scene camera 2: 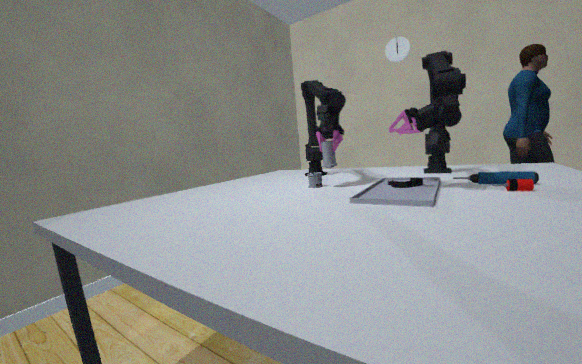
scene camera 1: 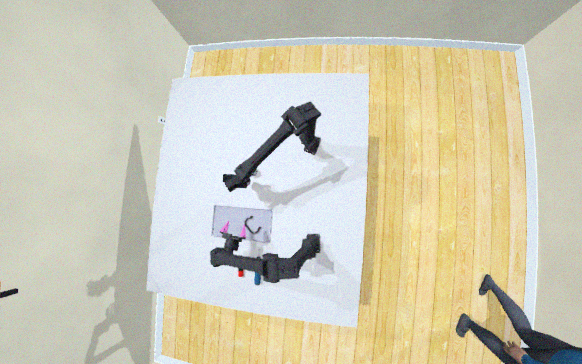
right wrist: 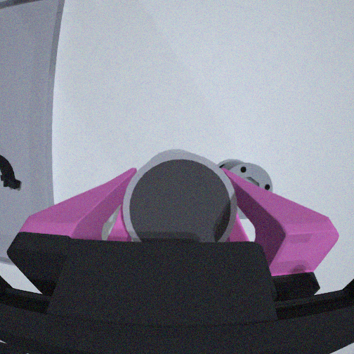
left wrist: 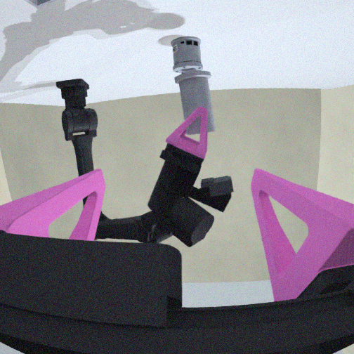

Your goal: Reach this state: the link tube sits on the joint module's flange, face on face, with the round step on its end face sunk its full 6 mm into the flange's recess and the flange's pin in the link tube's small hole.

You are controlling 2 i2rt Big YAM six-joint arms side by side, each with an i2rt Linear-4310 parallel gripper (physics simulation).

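Seen in the pictures: left gripper, between the fingertips: (scene camera 2: 393, 131) (scene camera 1: 236, 222); right gripper, between the fingertips: (scene camera 2: 327, 151); left arm's base, origin of its link: (scene camera 2: 437, 172) (scene camera 1: 313, 243); right arm's base, origin of its link: (scene camera 1: 312, 144).
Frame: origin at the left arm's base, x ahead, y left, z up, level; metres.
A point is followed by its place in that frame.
Observation:
The grey link tube (scene camera 2: 329, 156) @(y -0.397, x 0.443, z 0.130 m) (left wrist: 198, 95) (right wrist: 180, 200) hangs upright in the air, its wider end collar down. My right gripper (scene camera 2: 328, 148) @(y -0.408, x 0.434, z 0.149 m) (right wrist: 177, 176) is shut on its upper part. The short grey joint module (scene camera 2: 314, 180) @(y -0.476, x 0.426, z 0.032 m) (left wrist: 186, 54) (right wrist: 256, 175) stands upright on the table, apart from the tube and lower. In the right wrist view it shows partly behind the right-hand finger, its flange with dark holes facing up. The tube hides its own end step and small hole; the flange's pin cannot be made out. My left gripper (scene camera 1: 235, 225) @(y -0.155, x 0.435, z 0.204 m) is open and empty, above the tray.
The grey tray (scene camera 1: 267, 215) @(y -0.182, x 0.301, z 0.004 m) (scene camera 2: 395, 202) @(y -0.130, x 0.698, z 0.008 m) holds a black curved part (scene camera 1: 248, 226) @(y -0.103, x 0.431, z 0.018 m) (scene camera 2: 406, 183) @(y -0.116, x 0.451, z 0.019 m). A blue screwdriver (scene camera 1: 257, 278) @(y 0.227, x 0.366, z 0.039 m) (scene camera 2: 507, 178) @(y 0.191, x 0.390, z 0.022 m) and a red cylinder (scene camera 1: 241, 273) @(y 0.203, x 0.480, z 0.029 m) (scene camera 2: 521, 185) @(y 0.196, x 0.506, z 0.019 m) lie beside it, partly under the left arm in scene camera 1. A person (scene camera 2: 529, 110) stands beyond the table.

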